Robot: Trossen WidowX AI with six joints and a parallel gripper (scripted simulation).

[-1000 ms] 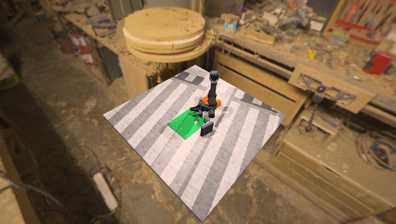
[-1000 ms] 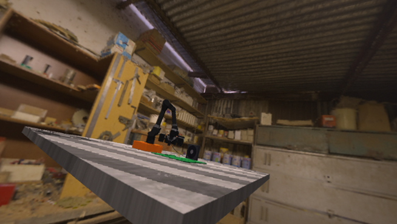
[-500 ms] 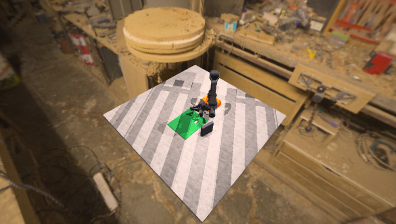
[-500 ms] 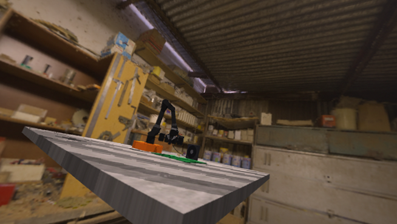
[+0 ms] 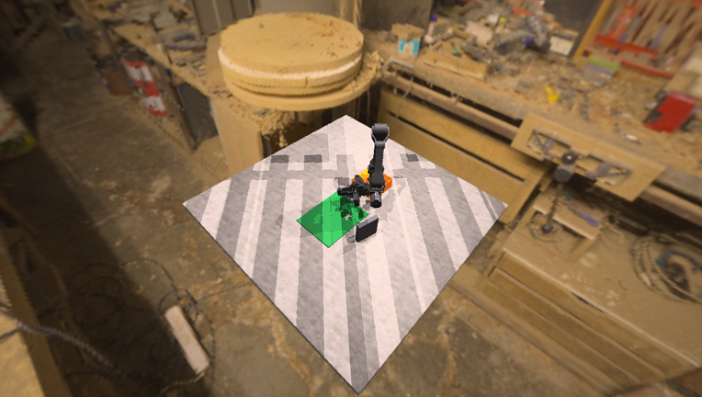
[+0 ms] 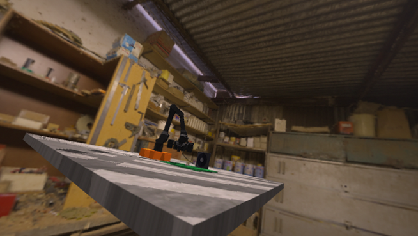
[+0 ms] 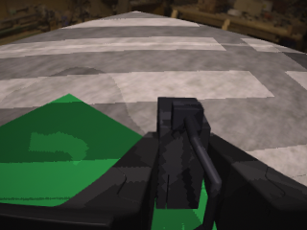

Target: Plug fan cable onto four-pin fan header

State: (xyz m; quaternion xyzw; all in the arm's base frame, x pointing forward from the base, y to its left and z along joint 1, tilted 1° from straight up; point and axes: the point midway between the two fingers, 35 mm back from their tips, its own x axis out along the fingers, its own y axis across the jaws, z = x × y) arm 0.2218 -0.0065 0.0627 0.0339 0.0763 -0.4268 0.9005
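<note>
Now: the white fan header 40 mm ahead of my gripper tip, 90 mm to the left of it and 110 mm below it. From my gripper tip the other things lie so: pale header key 40 mm ahead, 90 mm to the left, 100 mm below; green board 90 mm ahead, 30 mm to the left, 120 mm below; black fan plug 10 mm below.
</note>
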